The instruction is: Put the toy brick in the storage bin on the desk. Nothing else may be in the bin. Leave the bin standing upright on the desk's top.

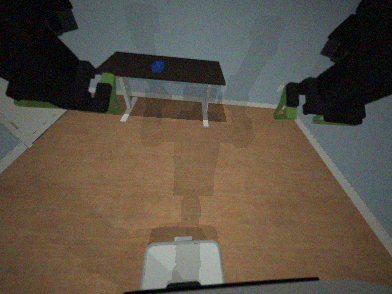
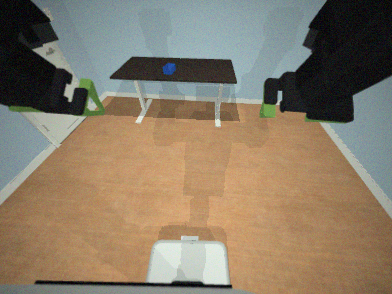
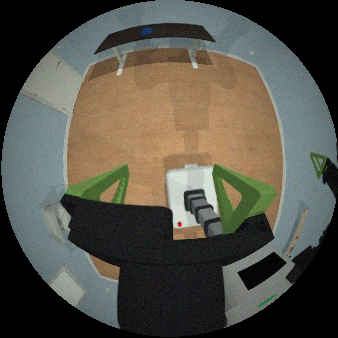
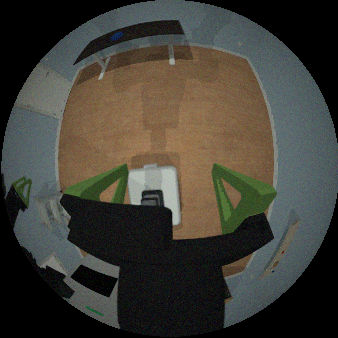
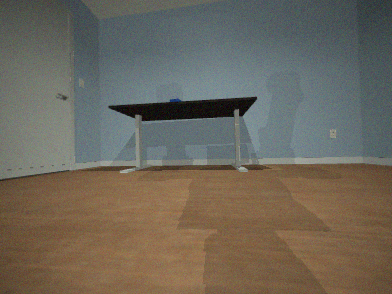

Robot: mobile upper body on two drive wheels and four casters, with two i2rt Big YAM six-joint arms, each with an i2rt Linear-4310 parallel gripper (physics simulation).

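Places are measured from the left arm's base along level axes (x ahead, y left, z up), in metres.
Pixels of known places: left gripper, fingertip midpoint: (image 1: 94, 107) (image 2: 83, 110) (image 3: 170, 168) (image 4: 27, 178); right gripper, fingertip midpoint: (image 1: 293, 118) (image 2: 282, 116) (image 3: 312, 154) (image 4: 169, 167).
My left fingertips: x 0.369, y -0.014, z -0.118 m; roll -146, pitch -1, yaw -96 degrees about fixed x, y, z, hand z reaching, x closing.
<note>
Behind a point stands the place of what it marks.
A small blue object (image 1: 157, 66) @[x 2.006, y 0.092, z -0.618 m] (image 2: 169, 69) @[x 2.002, y 0.084, z -0.628 m] (image 3: 146, 31) @[x 2.004, y 0.094, z -0.637 m] (image 4: 117, 36) @[x 2.025, y 0.071, z -0.654 m] (image 5: 175, 100) @[x 2.006, y 0.101, z -0.633 m] sits on the dark top of the desk (image 1: 200, 72) @[x 2.108, y -0.435, z -0.690 m] (image 2: 210, 70) @[x 2.156, y -0.425, z -0.690 m] (image 3: 180, 32) @[x 1.989, y -0.315, z -0.690 m] (image 4: 155, 29) @[x 2.025, y -0.408, z -0.690 m] (image 5: 210, 107) @[x 2.049, y -0.283, z -0.715 m], left of its middle. It is too small to tell whether it is the storage bin or the toy brick, and its inside cannot be made out. No second object can be told apart on the desk. My left gripper (image 1: 90, 107) @[x 0.369, y -0.014, z -0.118 m] (image 3: 170, 168) @[x 0.369, y -0.014, z -0.118 m] and my right gripper (image 1: 297, 117) @[x 0.365, y -0.455, z -0.122 m] (image 4: 169, 167) @[x 0.365, y -0.455, z -0.122 m] are open and empty, raised far in front of the desk.
The desk stands on pale legs near the blue back wall (image 5: 210, 60) @[x 2.638, y -0.323, z 0.155 m]. A pale door (image 1: 30, 120) @[x 1.631, y 1.570, z -1.189 m] (image 5: 35, 90) @[x 1.853, y 1.554, z -0.516 m] is at the left. My white base (image 1: 205, 262) @[x 0.192, y -0.368, z -1.150 m] (image 2: 215, 260) @[x 0.208, y -0.401, z -1.150 m] shows at the bottom. Wooden floor (image 1: 115, 175) @[x 1.013, y 0.505, z -1.410 m] (image 5: 100, 225) @[x 0.786, y 0.108, z -1.410 m] lies between it and the desk, with my shadow across it.
</note>
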